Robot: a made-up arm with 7 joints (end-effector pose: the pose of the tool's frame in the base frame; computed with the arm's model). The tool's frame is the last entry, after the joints.
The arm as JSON. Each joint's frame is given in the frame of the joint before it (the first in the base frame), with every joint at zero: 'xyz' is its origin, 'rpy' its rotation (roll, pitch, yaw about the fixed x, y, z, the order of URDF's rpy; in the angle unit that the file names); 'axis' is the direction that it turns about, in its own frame. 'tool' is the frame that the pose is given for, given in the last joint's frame.
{
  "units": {
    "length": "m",
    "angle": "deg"
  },
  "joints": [
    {
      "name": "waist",
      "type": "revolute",
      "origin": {
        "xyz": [
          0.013,
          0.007,
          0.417
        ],
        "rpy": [
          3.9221,
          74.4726,
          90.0
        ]
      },
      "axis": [
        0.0,
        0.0,
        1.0
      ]
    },
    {
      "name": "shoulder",
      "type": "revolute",
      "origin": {
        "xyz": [
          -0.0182,
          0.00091,
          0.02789
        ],
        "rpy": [
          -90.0,
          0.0,
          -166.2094
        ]
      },
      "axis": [
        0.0,
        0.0,
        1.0
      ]
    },
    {
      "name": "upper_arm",
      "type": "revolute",
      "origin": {
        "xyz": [
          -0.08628,
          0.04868,
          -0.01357
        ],
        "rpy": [
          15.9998,
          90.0,
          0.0
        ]
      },
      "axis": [
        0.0,
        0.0,
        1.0
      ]
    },
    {
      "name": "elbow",
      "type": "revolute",
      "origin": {
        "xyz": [
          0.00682,
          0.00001,
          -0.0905
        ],
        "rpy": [
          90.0,
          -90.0,
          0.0
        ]
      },
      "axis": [
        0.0,
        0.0,
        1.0
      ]
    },
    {
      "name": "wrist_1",
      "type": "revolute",
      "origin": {
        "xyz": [
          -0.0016,
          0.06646,
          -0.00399
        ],
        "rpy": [
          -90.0,
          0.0,
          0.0
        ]
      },
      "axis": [
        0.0,
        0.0,
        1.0
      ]
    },
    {
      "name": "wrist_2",
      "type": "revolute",
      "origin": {
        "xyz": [
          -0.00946,
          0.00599,
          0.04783
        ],
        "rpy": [
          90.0,
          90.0,
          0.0
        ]
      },
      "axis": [
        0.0,
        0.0,
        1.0
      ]
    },
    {
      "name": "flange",
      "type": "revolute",
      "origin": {
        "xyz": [
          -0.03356,
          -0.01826,
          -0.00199
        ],
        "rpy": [
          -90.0,
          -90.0,
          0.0
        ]
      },
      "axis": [
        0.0,
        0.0,
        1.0
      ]
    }
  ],
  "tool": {
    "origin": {
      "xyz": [
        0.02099,
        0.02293,
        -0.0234
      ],
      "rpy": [
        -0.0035,
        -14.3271,
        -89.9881
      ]
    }
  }
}
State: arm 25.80 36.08 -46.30 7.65 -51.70 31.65 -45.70
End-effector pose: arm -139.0 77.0 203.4 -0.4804 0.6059 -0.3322 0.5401
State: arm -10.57 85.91 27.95 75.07 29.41 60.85 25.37
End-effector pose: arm -11.5 300.1 404.2 0.5229 0.5477 0.6337 0.1579
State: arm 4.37 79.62 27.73 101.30 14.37 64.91 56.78
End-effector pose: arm -77.6 269.2 362.5 -0.5082 -0.6746 -0.5059 0.1752
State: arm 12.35 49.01 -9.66 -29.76 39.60 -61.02 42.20
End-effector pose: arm 73.0 112.0 282.2 0.2057 -0.6440 -0.2895 0.6776
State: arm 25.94 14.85 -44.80 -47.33 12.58 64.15 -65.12
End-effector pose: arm -20.4 4.1 254.1 -0.2280 0.3866 -0.6588 0.6038
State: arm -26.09 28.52 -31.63 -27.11 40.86 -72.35 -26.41
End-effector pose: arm 129.2 -7.9 332.4 0.3336 -0.6964 -0.6025 0.2019
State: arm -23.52 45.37 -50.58 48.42 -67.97 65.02 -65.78
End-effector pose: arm 17.1 180.3 178.9 -0.4968 0.6668 -0.1634 0.5308
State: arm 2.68 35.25 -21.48 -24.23 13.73 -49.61 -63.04
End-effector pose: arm 105.0 47.8 278.2 0.2791 -0.3113 -0.7847 0.4575
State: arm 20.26 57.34 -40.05 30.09 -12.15 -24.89 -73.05
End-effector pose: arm -59.1 234.5 194.8 -0.1202 0.4980 -0.6813 0.5229
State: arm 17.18 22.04 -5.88 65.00 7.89 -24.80 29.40
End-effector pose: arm -154.1 126.9 178.7 0.3745 0.4155 0.0982 0.8231
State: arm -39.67 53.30 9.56 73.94 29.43 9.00 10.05
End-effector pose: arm 91.4 271.1 261.0 0.5368 0.3100 0.2543 0.7423
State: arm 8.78 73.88 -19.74 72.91 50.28 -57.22 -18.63
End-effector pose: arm -8.0 349.8 330.9 0.3953 0.5382 -0.6009 0.4393
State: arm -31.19 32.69 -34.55 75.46 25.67 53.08 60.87
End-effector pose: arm 53.3 166.9 198.0 0.9036 0.2702 0.1630 0.2896
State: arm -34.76 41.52 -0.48 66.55 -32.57 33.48 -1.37
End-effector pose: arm 87.4 187.5 192.1 -0.0121 0.4400 0.2549 0.8609
